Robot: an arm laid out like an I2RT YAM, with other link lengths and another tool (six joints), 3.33 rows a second.
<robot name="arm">
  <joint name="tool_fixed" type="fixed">
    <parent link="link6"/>
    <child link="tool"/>
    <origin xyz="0.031 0.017 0.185" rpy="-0.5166 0 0.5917"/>
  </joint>
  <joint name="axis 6" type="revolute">
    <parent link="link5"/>
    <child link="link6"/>
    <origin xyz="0 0.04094 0.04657" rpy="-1.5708 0 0"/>
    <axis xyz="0 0 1"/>
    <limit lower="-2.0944" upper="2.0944"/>
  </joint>
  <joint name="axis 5" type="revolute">
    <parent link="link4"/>
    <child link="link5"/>
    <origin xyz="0.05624 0.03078 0.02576" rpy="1.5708 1.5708 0"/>
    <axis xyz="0 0 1"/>
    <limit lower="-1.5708" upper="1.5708"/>
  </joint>
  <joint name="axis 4" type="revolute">
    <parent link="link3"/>
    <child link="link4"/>
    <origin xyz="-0.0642 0.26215 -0.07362" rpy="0 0 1.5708"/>
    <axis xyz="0 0 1"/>
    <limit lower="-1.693" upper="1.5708"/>
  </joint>
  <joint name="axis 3" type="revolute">
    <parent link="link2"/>
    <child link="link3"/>
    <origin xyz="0.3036 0 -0.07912" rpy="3.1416 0 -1.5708"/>
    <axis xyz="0 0 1"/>
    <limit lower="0" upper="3.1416"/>
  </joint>
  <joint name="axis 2" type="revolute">
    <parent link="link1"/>
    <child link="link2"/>
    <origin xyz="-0.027 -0.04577 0.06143" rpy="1.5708 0 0"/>
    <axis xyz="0 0 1"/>
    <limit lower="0" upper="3.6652"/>
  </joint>
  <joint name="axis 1" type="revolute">
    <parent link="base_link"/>
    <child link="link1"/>
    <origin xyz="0 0 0.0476" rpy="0 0 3.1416"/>
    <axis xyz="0 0 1"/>
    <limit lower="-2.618" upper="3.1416"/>
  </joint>
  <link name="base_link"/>
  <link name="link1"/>
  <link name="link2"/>
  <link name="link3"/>
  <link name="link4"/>
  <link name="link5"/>
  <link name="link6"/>
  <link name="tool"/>
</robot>
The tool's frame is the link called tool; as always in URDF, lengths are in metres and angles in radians.
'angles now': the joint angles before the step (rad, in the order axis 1, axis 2, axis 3, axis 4, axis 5, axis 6). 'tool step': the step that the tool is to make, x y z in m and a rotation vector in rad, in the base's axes. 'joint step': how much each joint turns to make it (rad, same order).
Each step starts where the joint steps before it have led.
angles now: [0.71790 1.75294 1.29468 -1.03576 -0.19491 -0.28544]
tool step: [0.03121 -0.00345 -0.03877 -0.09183 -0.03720 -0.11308]
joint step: [0.00001 0.09703 0.00000 0.08008 0.10123 0.10750]
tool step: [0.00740 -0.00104 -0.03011 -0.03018 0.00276 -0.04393]
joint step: [0.00001 0.05984 -0.03221 0.07364 0.02312 0.04297]
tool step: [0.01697 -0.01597 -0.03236 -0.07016 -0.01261 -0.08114]
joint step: [-0.02140 0.06902 -0.02150 0.05678 0.06298 0.05825]
